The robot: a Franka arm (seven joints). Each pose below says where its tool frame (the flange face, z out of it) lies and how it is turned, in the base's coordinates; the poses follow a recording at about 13 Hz.
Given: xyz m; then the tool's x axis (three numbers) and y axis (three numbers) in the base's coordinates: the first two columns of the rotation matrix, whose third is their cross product.
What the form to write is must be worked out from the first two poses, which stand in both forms.
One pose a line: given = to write
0.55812 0.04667 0.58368 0.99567 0.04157 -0.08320 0.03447 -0.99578 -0.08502 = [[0.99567 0.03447 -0.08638 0.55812], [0.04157 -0.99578 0.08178 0.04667], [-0.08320 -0.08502 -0.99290 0.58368], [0 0 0 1]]
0.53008 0.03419 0.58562 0.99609 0.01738 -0.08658 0.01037 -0.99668 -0.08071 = [[0.99609 0.01037 -0.08770 0.53008], [0.01738 -0.99668 0.07950 0.03419], [-0.08658 -0.08071 -0.99296 0.58562], [0 0 0 1]]
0.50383 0.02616 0.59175 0.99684 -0.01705 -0.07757 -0.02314 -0.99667 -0.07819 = [[0.99684 -0.02314 -0.07598 0.50383], [-0.01705 -0.99667 0.07974 0.02616], [-0.07757 -0.07819 -0.99392 0.59175], [0 0 0 1]]
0.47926 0.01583 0.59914 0.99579 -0.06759 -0.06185 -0.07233 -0.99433 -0.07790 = [[0.99579 -0.07233 -0.05623 0.47926], [-0.06759 -0.99433 0.08205 0.01583], [-0.06185 -0.07790 -0.99503 0.59914], [0 0 0 1]]
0.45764 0.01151 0.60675 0.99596 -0.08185 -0.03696 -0.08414 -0.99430 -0.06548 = [[0.99596 -0.08414 -0.03139 0.45764], [-0.08185 -0.99430 0.06833 0.01151], [-0.03696 -0.06548 -0.99717 0.60675], [0 0 0 1]]
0.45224 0.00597 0.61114 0.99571 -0.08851 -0.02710 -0.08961 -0.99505 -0.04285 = [[0.99571 -0.08961 -0.02317 0.45224], [-0.08851 -0.99505 0.04509 0.00597], [-0.02710 -0.04285 -0.99871 0.61114], [0 0 0 1]]
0.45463 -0.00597 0.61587 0.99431 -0.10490 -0.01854 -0.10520 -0.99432 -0.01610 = [[0.99431 -0.10520 -0.01675 0.45463], [-0.10490 -0.99432 0.01796 -0.00597], [-0.01854 -0.01610 -0.99970 0.61587], [0 0 0 1]]
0.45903 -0.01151 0.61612 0.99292 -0.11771 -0.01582 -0.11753 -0.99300 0.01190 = [[0.99292 -0.11753 -0.01711 0.45903], [-0.11771 -0.99300 -0.00996 -0.01151], [-0.01582 0.01190 -0.99980 0.61612], [0 0 0 1]]
